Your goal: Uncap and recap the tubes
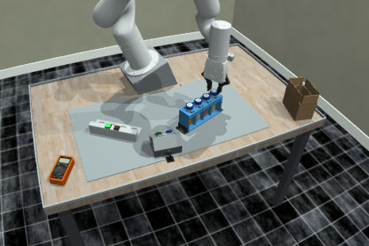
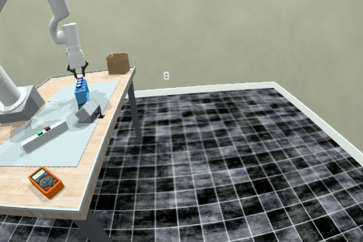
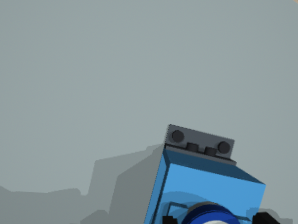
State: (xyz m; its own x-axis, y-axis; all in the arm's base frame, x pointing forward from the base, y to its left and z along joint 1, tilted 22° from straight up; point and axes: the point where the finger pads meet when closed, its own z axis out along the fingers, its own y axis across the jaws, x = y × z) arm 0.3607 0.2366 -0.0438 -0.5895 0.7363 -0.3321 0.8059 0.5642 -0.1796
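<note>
The blue-and-white cap is 140 mm to the right of my hand, 60 mm ahead of it and 20 mm below it. Round my hand: green key: 310 mm to the right, 130 mm ahead, 70 mm below; then blue key: 260 mm to the right, 130 mm ahead, 70 mm below; then key housing: 280 mm to the right, 150 mm ahead, 90 mm below.
</note>
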